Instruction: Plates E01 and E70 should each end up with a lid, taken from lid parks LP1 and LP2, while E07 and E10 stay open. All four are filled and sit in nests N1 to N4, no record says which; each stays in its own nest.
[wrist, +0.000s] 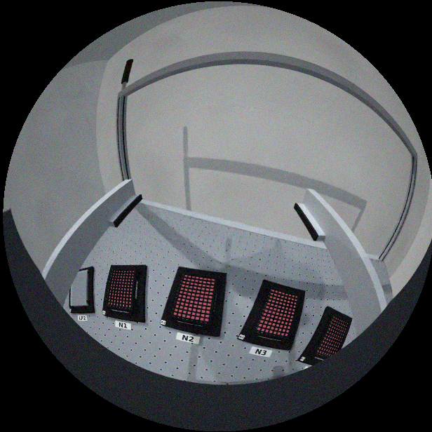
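Observation:
My gripper (216, 189) is open and empty, its fingers wide apart, high above the deck. Four plates with pink-red wells sit in black nests along the lower part of the wrist view: a plate (121, 290) in nest N1 (142, 292), a plate (195, 298) in nest N2 (222, 300), a plate (278, 312) in nest N3 (297, 320), and a plate (333, 336) in the rightmost nest, whose label is cut off. Their wells show with no opaque cover; no plate code is readable. A grey lid (79, 288) lies on lid park LP2 (91, 290) at the far left. LP1 does not show.
The perforated deck (165, 240) carries the nests. A raised edge (225, 225) runs along its back. Behind it stands a large grey frame (121, 135) with a dark-topped post (127, 71) at its left corner. Shadows fall on the wall and deck.

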